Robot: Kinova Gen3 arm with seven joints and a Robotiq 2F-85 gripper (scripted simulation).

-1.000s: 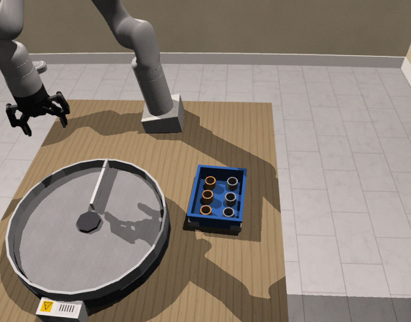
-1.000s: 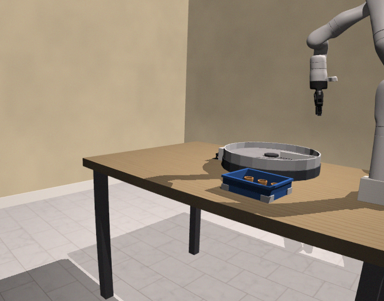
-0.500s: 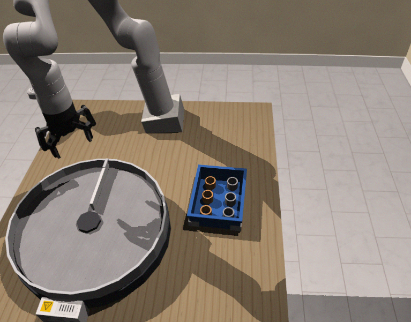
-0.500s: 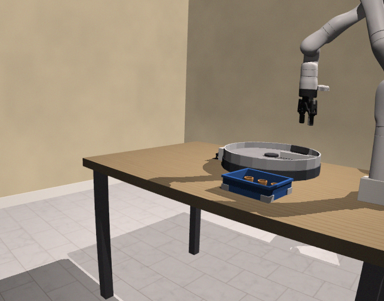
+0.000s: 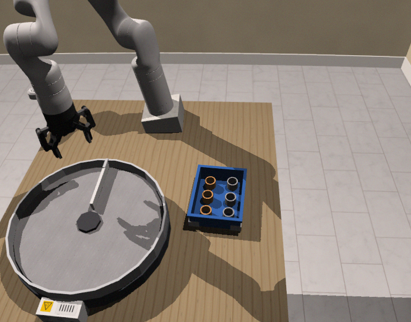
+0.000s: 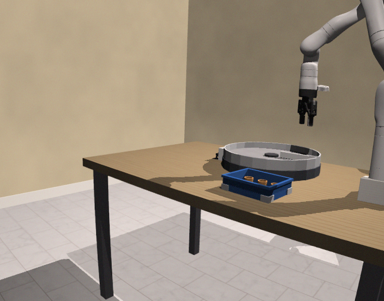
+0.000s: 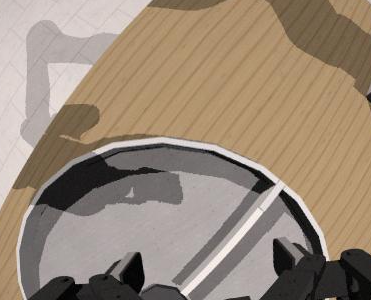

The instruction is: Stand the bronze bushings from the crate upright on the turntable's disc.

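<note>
The blue crate lies 380 mm to the left of my hand, 180 mm below it and 30 mm behind it. From my hand the other things lie so: grey turntable disc: 150 mm below, 130 mm ahead, 50 mm to the left.
</note>
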